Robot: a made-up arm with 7 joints.
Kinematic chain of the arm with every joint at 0, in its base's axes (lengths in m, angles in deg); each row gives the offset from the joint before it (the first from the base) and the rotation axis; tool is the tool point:
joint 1: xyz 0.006 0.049 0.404 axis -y
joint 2: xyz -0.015 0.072 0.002 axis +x
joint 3: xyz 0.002 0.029 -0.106 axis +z
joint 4: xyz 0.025 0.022 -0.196 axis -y
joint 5: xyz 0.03 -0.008 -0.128 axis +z
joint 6: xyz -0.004 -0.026 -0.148 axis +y
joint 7: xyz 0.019 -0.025 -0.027 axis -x
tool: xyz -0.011 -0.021 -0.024
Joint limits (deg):
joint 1: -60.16..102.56
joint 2: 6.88..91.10
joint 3: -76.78..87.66
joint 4: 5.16..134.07
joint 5: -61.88..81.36
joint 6: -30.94..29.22
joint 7: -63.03..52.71
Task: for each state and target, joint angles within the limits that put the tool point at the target. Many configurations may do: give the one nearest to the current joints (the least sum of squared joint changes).
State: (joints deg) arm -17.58 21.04 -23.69 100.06 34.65 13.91 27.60
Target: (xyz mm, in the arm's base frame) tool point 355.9 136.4 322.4
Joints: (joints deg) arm 18.29 22.70 -6.32 98.52 37.77 12.20 24.32
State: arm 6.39 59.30 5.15 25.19 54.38 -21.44 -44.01
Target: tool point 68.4 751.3 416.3
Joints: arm 9.12 77.10 42.92 5.16 69.24 -30.94 -61.37
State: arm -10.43 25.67 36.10 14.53 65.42 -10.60 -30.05
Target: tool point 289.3 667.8 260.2
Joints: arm 33.87 49.93 33.04 16.07 66.89 -5.26 -29.22
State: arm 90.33 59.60 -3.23 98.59 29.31 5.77 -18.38
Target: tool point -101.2 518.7 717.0
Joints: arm 102.56 75.53 23.79 68.15 26.39 8.11 -22.12
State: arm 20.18 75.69 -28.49 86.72 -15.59 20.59 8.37
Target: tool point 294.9 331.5 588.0
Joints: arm 52.28 75.81 -6.21 101.89 -13.42 17.51 3.83
